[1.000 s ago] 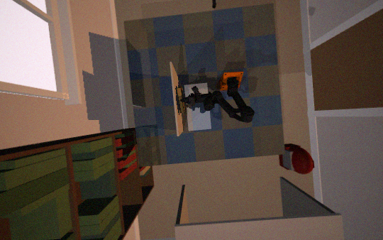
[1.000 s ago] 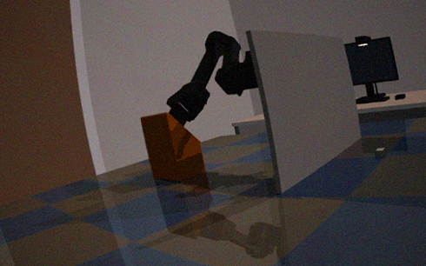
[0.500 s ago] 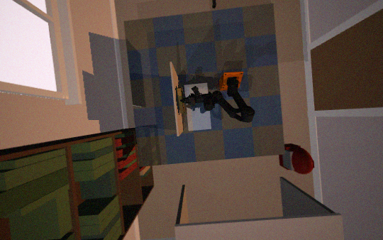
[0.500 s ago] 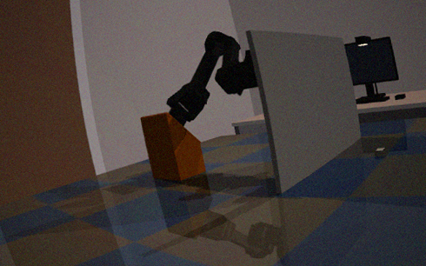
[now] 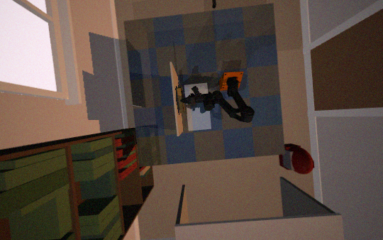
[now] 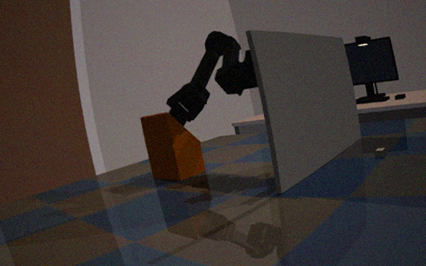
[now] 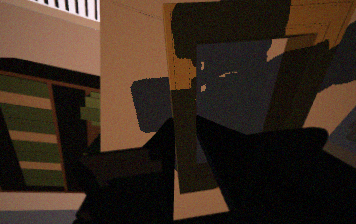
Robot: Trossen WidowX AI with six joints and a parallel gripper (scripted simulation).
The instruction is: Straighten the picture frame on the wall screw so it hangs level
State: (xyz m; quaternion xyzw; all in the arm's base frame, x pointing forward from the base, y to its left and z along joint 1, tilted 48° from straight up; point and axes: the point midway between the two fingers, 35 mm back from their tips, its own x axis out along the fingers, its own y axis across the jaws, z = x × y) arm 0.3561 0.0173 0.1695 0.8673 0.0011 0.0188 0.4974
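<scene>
Right now my gripper tip is 1 cm short of the picture frame, 1 cm to the left of it and 5 cm above it. From my gripper tip the other things lie so: wall panel 2 cm ahead, 7 cm below.
</scene>
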